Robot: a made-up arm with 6 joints.
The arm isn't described. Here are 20 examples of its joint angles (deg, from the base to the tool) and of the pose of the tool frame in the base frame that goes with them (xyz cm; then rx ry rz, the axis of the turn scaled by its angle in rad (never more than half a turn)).
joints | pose
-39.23 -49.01 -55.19 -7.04 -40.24 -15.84 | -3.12 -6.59 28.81 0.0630 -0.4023 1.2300
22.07 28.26 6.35 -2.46 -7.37 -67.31 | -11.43 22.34 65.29 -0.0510 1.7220 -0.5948
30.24 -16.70 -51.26 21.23 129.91 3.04 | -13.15 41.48 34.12 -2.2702 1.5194 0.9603
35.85 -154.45 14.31 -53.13 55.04 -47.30 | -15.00 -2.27 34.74 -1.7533 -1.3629 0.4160
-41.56 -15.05 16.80 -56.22 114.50 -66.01 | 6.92 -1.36 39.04 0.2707 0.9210 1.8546
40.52 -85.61 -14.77 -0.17 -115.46 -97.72 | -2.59 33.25 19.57 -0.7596 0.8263 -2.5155
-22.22 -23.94 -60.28 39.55 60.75 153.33 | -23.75 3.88 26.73 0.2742 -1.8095 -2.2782
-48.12 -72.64 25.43 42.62 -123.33 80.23 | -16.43 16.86 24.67 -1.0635 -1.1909 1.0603
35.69 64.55 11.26 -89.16 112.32 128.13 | 4.71 2.45 32.18 0.8265 -1.5793 -1.9799
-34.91 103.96 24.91 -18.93 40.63 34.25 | 9.44 14.54 55.54 0.1207 0.8781 0.0720
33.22 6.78 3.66 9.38 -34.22 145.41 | -5.12 26.19 52.36 -0.3479 -1.7711 0.4290
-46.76 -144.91 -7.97 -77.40 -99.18 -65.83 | 9.59 18.15 23.60 0.6058 -1.5583 -1.7633
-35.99 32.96 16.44 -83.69 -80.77 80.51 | -1.89 23.78 51.11 0.3449 0.4450 -3.0200
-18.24 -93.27 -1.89 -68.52 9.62 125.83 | -14.36 4.80 40.62 -0.4794 1.1099 -1.6400
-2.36 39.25 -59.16 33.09 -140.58 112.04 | -2.80 26.10 49.77 1.0048 0.0103 0.8126
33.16 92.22 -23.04 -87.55 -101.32 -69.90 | 3.95 15.32 53.28 -1.5700 1.6174 0.2293
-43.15 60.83 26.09 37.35 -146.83 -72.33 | -23.32 35.26 39.96 1.9747 -0.5504 0.2840
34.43 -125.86 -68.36 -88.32 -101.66 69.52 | -2.47 8.94 36.59 1.6708 1.2741 -0.4741
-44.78 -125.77 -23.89 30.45 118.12 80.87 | 4.63 27.04 17.53 -2.4763 -0.4855 0.4873
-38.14 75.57 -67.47 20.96 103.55 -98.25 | -19.68 26.37 66.40 2.4093 0.9126 -0.7410
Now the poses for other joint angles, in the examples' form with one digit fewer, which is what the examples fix.
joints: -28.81 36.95 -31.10 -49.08 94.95 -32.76
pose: -13.5 -0.6 31.1 1.729 0.701 0.590
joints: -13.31 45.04 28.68 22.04 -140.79 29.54
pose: -9.5 35.8 46.2 -1.755 1.832 1.270
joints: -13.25 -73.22 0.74 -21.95 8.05 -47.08
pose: -14.2 -6.0 27.7 -0.464 -0.667 0.495
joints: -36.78 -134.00 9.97 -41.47 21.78 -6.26
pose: 10.5 -2.0 30.0 -0.254 -2.605 1.157
